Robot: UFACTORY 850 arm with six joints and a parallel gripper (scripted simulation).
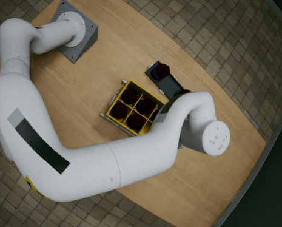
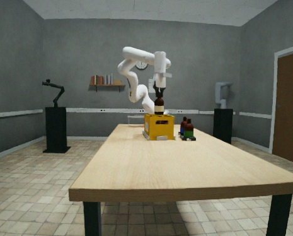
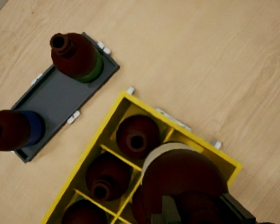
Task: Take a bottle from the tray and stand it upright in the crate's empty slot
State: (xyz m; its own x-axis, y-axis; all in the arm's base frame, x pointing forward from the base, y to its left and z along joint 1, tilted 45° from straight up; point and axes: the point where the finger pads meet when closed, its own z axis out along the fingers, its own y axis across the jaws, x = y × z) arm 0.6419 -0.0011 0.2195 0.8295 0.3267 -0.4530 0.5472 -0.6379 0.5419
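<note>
My gripper is now 70 mm above the bottle. Also, from my hand: yellow crate 250 mm below, 80 mm behind, 10 mm to the left; dark tray 320 mm below, 240 mm to the left, 30 mm behind.
</note>
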